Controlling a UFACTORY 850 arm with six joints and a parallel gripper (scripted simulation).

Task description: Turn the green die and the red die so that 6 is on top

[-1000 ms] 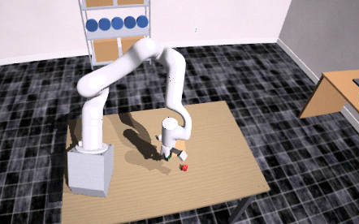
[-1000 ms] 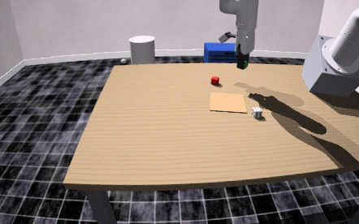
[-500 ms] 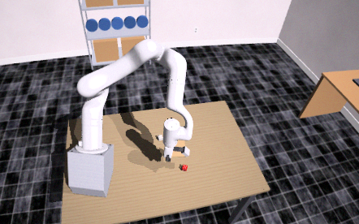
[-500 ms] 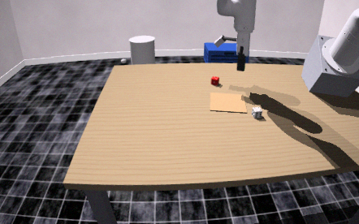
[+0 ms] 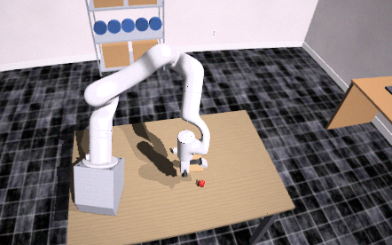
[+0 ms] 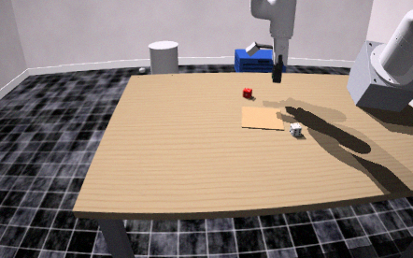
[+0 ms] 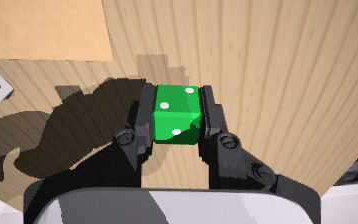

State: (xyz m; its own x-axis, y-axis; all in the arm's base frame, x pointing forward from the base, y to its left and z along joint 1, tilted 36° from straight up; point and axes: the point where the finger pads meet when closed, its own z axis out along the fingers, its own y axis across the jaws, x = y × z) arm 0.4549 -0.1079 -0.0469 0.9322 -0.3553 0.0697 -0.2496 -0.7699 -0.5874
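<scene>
The green die is 10 mm below my hand. Also, from my hand: red die (90 mm ahead, 50 mm to the right, 90 mm below); tan mat (90 mm ahead, 120 mm to the left, 110 mm below); white die (10 mm ahead, 230 mm to the left, 90 mm below).
</scene>
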